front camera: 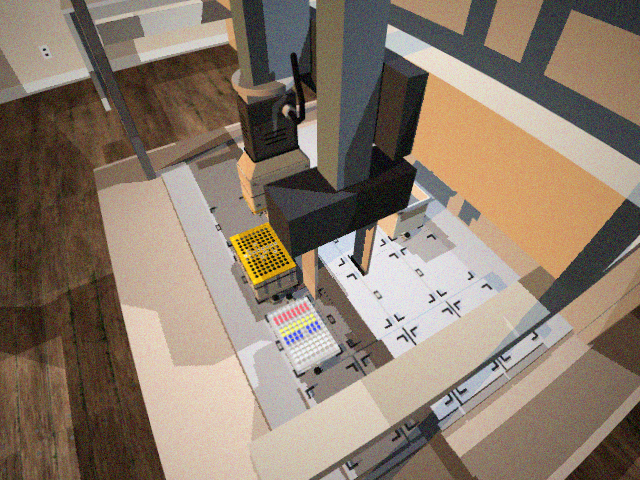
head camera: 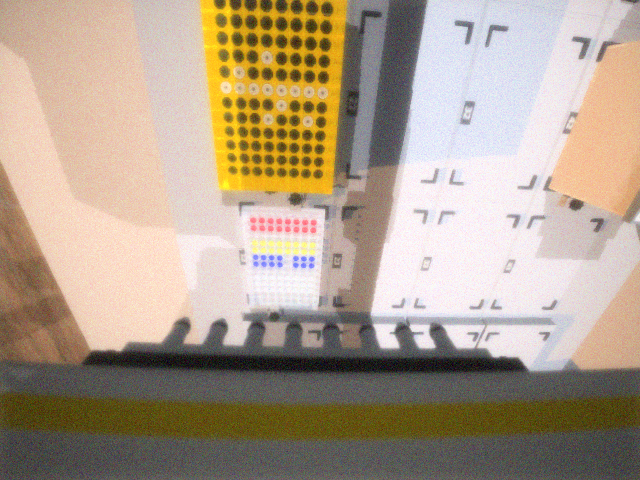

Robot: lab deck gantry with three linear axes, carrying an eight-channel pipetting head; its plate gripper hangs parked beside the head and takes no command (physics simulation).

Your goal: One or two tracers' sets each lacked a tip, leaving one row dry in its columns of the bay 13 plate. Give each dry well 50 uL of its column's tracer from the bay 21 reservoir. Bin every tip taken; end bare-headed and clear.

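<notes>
The white bay 13 plate [front camera: 315,356] [head camera: 283,294] holds red, yellow and blue wells in paired lines. The red and yellow lines look full; both blue lines have a gap at the fifth well from the left in the head view. The yellow tip rack [front camera: 263,255] [head camera: 276,183] behind it shows dark holes, one full line of pale rings and several single ones. The pipetting head [front camera: 268,129] hangs raised; its dark nozzles [head camera: 310,335] carry no visible tips. My gripper [front camera: 337,285] hangs beside the head, paddles apart with nothing between them. The bay 21 reservoir does not show in either view.
A tan open-topped box [front camera: 408,219] [head camera: 599,134] stands at the right, partly behind the gripper's black body in the front view. Tall columns rise above the head. A broad beige frame beam [front camera: 465,351] crosses the front of the deck. Black corner marks outline the bays.
</notes>
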